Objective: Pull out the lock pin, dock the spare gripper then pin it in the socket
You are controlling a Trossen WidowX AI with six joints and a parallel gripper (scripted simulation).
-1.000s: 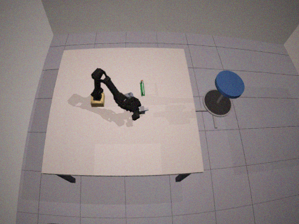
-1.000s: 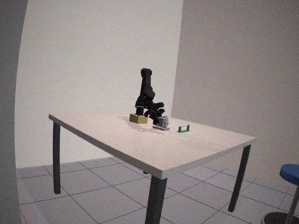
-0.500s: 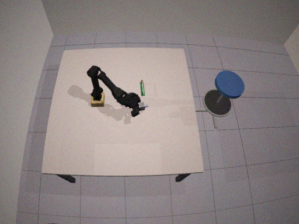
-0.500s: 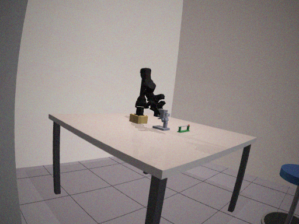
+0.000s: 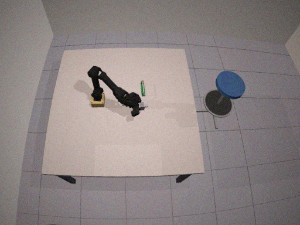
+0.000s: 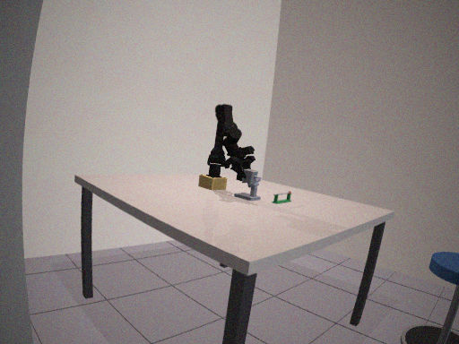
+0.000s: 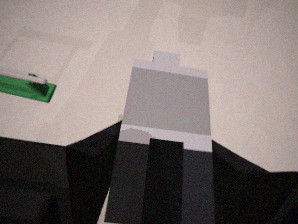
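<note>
The green cradle is 25 cm to the left of my gripper tip and 10 cm below it. The rest, counted from my gripper tip: spare gripper: 1 cm above; then socket: 11 cm to the left, 10 cm behind, 7 cm below.
</note>
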